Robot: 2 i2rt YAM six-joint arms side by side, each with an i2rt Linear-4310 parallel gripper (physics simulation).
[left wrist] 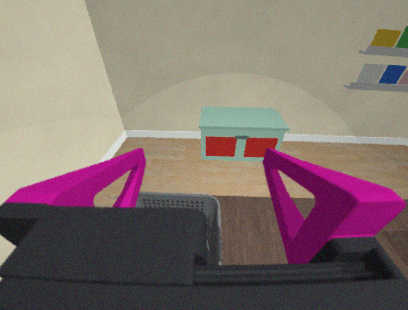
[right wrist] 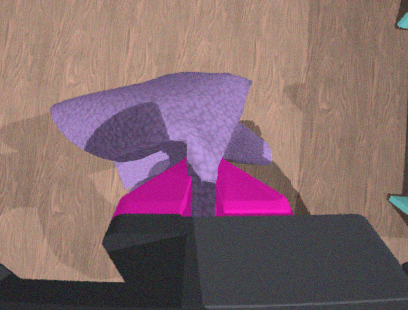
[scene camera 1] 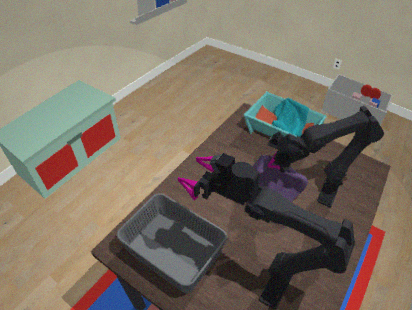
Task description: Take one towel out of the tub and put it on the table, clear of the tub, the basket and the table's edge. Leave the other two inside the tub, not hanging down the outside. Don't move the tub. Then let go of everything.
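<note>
A purple towel [scene camera 1: 286,184] [right wrist: 185,100] is bunched up between the magenta fingertips of my right gripper [scene camera 1: 274,163] [right wrist: 203,154], which is shut on it. The towel's lower part is low over the table, between the tub and the basket; whether it touches the table I cannot tell. The turquoise tub [scene camera 1: 255,125] stands at the back of the table and holds a teal towel [scene camera 1: 291,116] and an orange towel [scene camera 1: 265,114]. My left gripper [scene camera 1: 192,175] [left wrist: 204,154] is open and empty, in the air behind the grey basket [scene camera 1: 131,248] [left wrist: 218,225].
The wooden table [scene camera 1: 227,222] [right wrist: 345,125] carries the basket near its front left corner. My left arm reaches across the middle of the table, close to the purple towel in the picture. A green cabinet [scene camera 1: 55,116] [left wrist: 242,118] and a grey bin [scene camera 1: 342,95] stand beyond the table.
</note>
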